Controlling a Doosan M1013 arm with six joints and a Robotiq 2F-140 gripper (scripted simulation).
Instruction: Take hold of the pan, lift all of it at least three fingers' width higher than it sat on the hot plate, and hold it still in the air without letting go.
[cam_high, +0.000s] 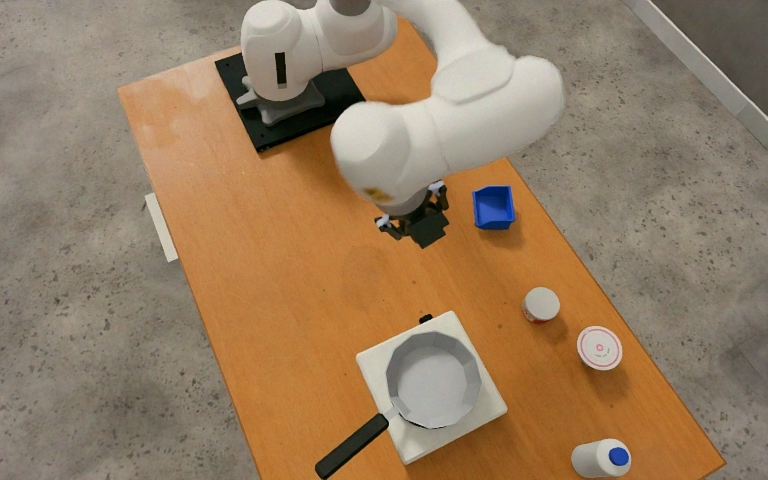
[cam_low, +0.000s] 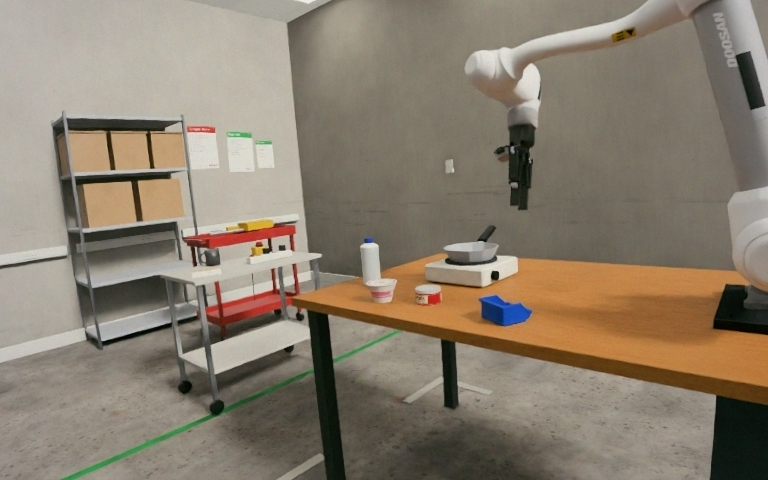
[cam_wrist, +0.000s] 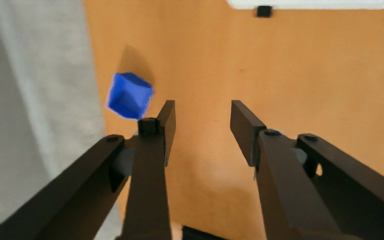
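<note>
Now: the grey pan 250 mm ahead of my hand, 180 mm below it and 160 mm to the right of it. From my hand the other things lie so: blue bin 270 mm to the left, 260 mm below, 70 mm behind; then bottle 520 mm ahead, 200 mm below, 120 mm to the left; then white hot plate 250 mm below, 220 mm ahead, 100 mm to the right.
</note>
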